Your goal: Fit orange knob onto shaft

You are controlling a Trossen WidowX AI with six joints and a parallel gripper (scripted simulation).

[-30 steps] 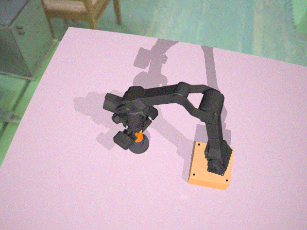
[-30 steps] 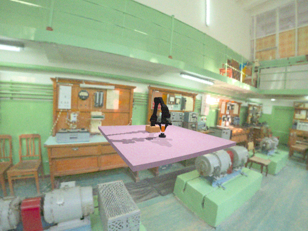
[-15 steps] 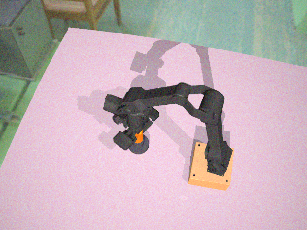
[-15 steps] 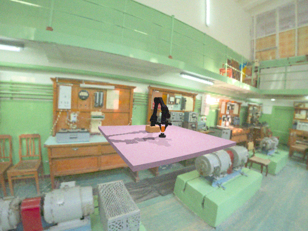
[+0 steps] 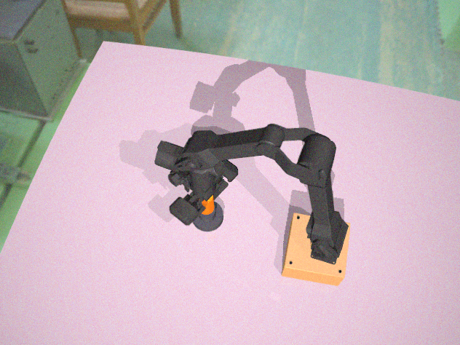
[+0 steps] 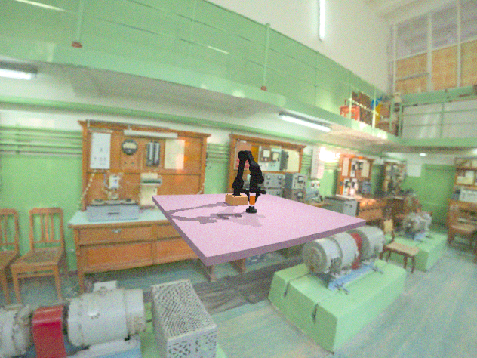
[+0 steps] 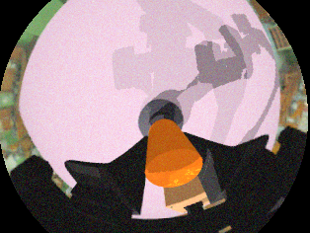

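Right now my gripper tip is 3 cm below the orange knob. Also, from my gripper tip: dark round pedestal 4 cm below.
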